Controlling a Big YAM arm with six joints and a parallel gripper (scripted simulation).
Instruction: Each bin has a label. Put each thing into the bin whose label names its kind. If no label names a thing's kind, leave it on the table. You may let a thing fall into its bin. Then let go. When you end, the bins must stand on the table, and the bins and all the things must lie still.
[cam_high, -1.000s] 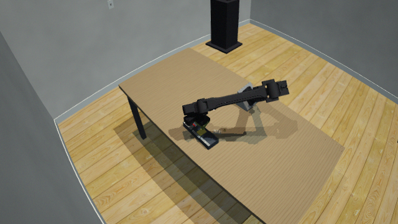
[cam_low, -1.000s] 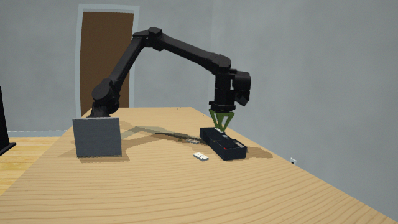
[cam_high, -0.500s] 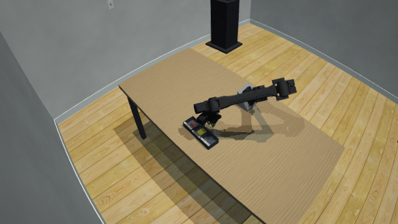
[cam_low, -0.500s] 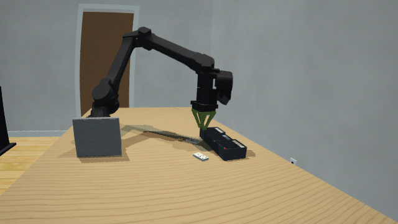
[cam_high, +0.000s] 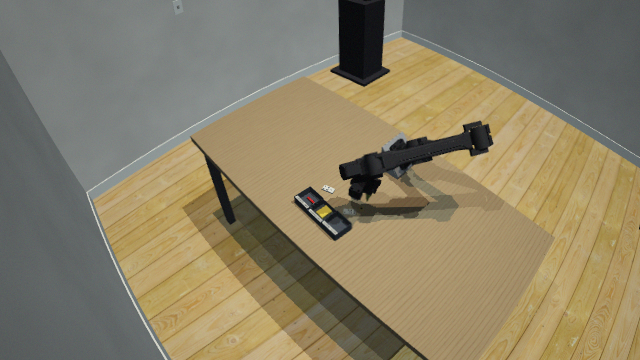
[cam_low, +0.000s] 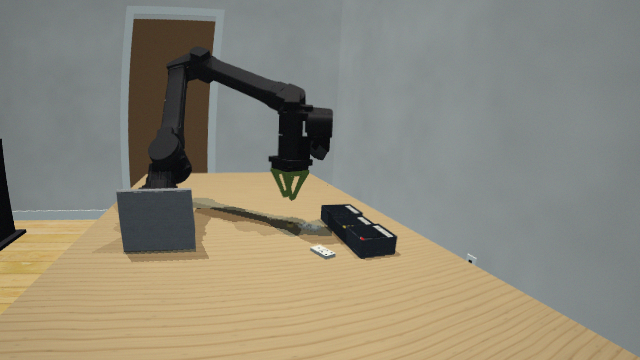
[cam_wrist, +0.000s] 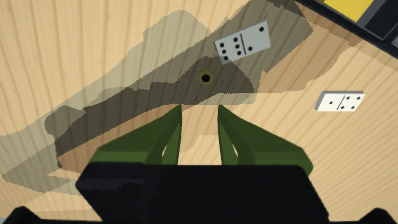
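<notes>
The small nut is 10 mm to the right of my hand and 70 mm below it. From my hand the other things lie so: yellow block 120 mm ahead, 100 mm to the right, 70 mm below; long black bin 130 mm ahead, 100 mm to the right, 60 mm below; red battery 110 mm ahead, 180 mm to the right, 70 mm below.
</notes>
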